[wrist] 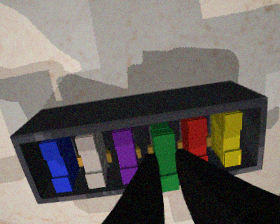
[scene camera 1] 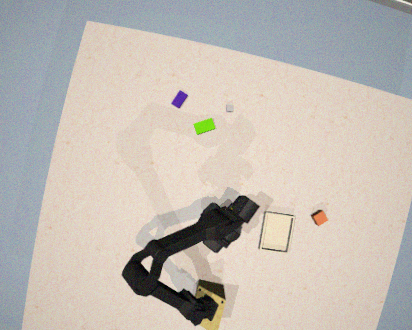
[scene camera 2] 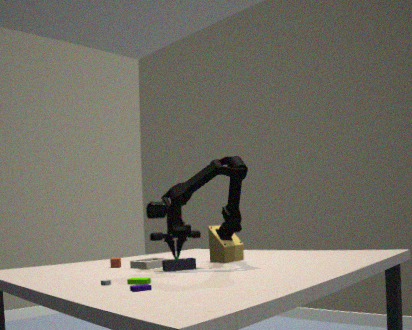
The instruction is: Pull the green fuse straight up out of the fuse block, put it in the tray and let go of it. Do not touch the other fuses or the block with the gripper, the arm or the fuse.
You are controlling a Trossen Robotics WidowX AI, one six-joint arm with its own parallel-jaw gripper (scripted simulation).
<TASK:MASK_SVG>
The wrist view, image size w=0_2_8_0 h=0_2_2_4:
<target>my gripper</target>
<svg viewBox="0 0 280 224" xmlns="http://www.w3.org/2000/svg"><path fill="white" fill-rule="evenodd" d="M155 153L146 154L144 159L142 159L139 168L136 169L134 176L130 179L129 186L127 186L125 192L122 193L119 201L117 201L116 206L111 209L111 212L107 214L105 221L101 224L165 224L164 196L162 196L160 169ZM176 149L177 177L179 177L182 197L184 197L186 206L189 208L194 224L280 224L280 197L276 196L275 193L267 192L266 189L256 187L255 184L244 181L244 179L232 176L225 169L217 168L215 164L205 161L205 159L197 156L197 154L195 156L195 154L187 152L184 148Z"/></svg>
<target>green fuse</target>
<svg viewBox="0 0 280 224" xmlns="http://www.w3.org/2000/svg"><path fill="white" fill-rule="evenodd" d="M151 123L152 152L155 153L157 163L159 163L162 192L180 189L175 161L175 133L172 132L167 122Z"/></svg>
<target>purple fuse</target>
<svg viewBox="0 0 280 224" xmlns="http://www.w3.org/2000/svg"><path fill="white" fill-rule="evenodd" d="M132 127L112 129L111 132L112 139L115 142L117 157L119 157L122 182L124 184L130 183L130 179L134 176L137 169L137 156L134 138L132 138Z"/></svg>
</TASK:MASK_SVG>
